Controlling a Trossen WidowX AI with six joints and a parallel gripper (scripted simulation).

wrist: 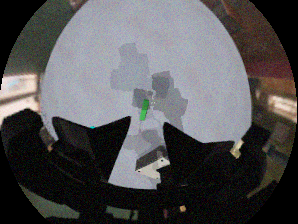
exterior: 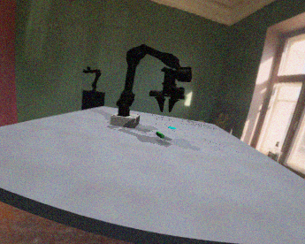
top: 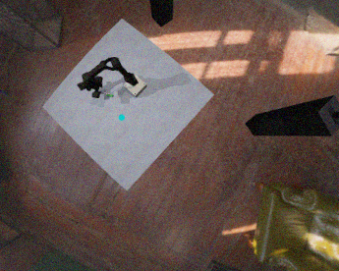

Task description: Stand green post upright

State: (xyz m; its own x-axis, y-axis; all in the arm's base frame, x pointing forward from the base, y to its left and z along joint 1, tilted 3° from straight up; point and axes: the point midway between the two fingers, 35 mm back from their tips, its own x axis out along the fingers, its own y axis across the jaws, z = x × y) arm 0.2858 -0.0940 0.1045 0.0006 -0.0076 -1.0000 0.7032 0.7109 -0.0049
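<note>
Now: the green post 13 cm below my gripper tip, 2 cm to the left of it and 1 cm behind it. Also, from my gripper tip: cyan circle: 28 cm to the left, 14 cm below, 3 cm ahead.
</note>
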